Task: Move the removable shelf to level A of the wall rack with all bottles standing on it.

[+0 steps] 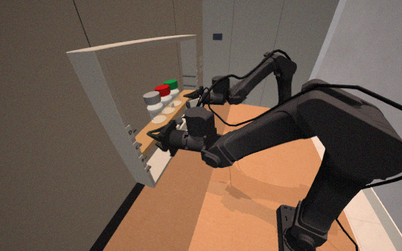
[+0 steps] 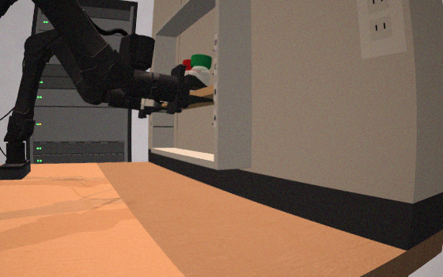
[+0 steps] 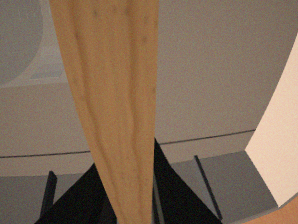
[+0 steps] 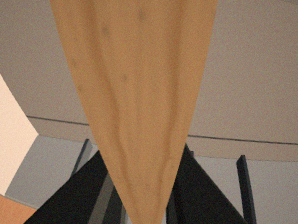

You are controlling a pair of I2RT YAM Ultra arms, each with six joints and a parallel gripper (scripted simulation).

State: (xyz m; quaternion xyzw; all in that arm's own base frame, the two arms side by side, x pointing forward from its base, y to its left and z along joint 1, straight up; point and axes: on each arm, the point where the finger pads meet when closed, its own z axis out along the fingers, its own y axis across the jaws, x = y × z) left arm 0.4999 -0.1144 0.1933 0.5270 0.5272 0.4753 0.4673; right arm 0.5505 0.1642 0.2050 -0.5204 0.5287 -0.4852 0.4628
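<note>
My left hand is 70 mm to the left of the grey-capped bottle, 60 mm below it and 20 mm short of it. Also, from my left hand: green-capped bottle 200 mm to the right, 60 mm above, 30 mm ahead; wall rack 150 mm to the right, 60 mm above, 20 mm ahead; wooden shelf 150 mm to the right, 20 mm ahead.
The green-capped bottle is 90 mm to the left of my right hand and 60 mm above it. Also, from my right hand: wall rack: 10 mm behind, 150 mm to the left, 60 mm above; then wooden shelf: 10 mm behind, 150 mm to the left; then grey-capped bottle: 220 mm to the left, 60 mm above.
</note>
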